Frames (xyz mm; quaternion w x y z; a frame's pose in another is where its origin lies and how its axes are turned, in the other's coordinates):
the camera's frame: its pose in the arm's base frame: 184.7 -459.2 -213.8 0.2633 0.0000 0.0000 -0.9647
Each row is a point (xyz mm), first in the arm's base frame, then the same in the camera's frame.
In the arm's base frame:
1: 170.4 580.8 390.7
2: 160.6 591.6 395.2
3: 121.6 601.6 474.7
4: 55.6 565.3 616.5
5: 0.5 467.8 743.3
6: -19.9 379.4 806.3
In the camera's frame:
1: -516.0 -903.1 604.5
2: -513.1 -917.3 609.0
3: -484.6 -945.8 688.5
4: -409.3 -948.0 830.3
5: -312.3 -892.0 957.1
6: -249.8 -826.3 1020.1

